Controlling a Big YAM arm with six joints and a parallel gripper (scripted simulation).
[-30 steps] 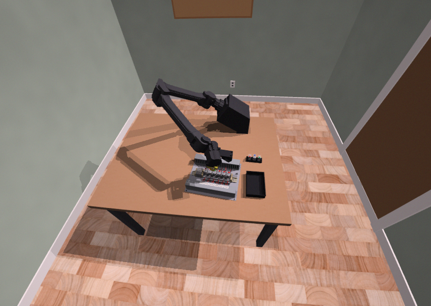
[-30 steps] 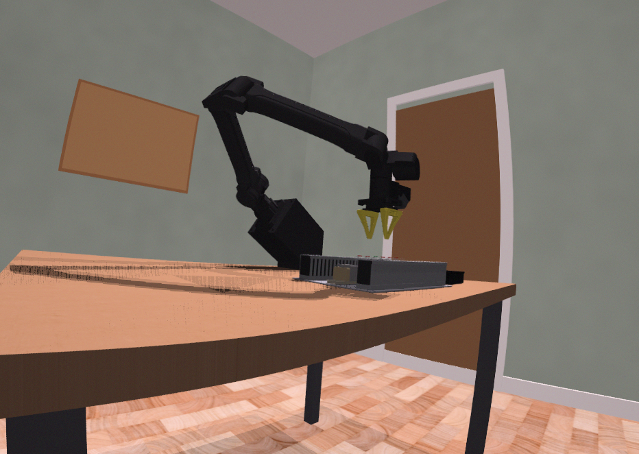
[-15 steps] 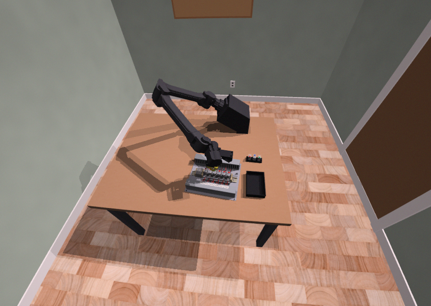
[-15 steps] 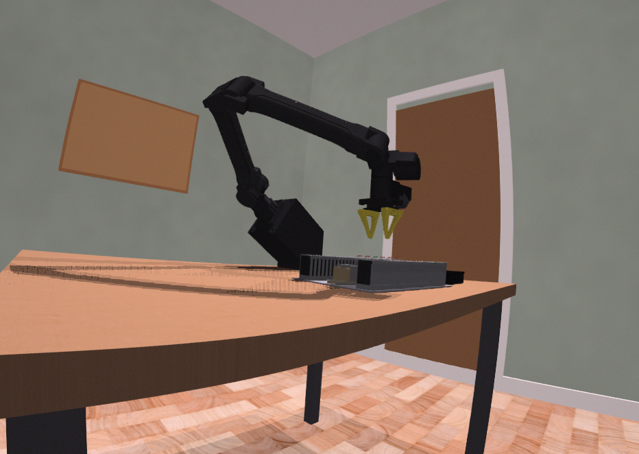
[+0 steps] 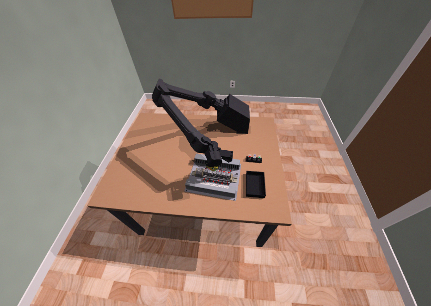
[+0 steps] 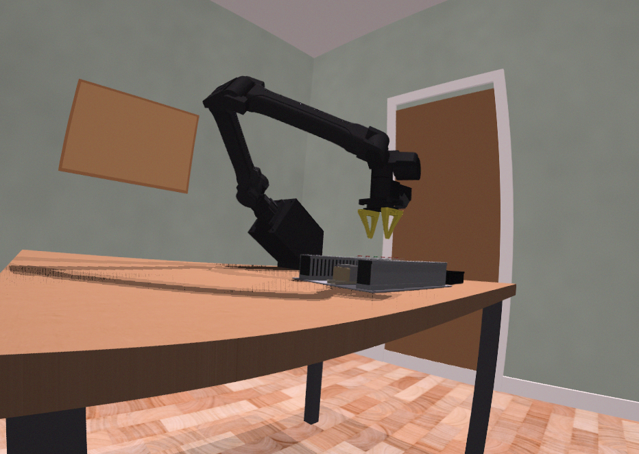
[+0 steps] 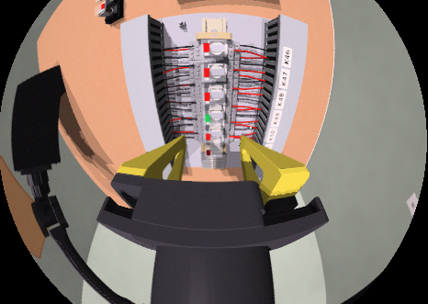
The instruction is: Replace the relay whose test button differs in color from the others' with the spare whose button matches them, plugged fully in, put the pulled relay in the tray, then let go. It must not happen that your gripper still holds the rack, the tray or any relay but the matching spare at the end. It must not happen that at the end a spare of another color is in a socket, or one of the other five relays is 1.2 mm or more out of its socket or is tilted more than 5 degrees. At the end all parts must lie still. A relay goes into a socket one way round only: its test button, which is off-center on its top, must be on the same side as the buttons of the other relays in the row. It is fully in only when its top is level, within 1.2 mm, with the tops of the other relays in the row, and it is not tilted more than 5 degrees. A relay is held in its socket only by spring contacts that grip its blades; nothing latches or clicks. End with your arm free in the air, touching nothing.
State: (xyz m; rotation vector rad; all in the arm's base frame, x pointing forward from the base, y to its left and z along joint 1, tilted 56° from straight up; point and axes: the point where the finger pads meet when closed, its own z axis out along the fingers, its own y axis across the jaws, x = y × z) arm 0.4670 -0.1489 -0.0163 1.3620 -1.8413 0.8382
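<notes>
Right now my hand is 12 cm above the grey relay panel. From my hand the other things lie so: black tray: 25 cm to the left, 11 cm below, 7 cm ahead.
</notes>
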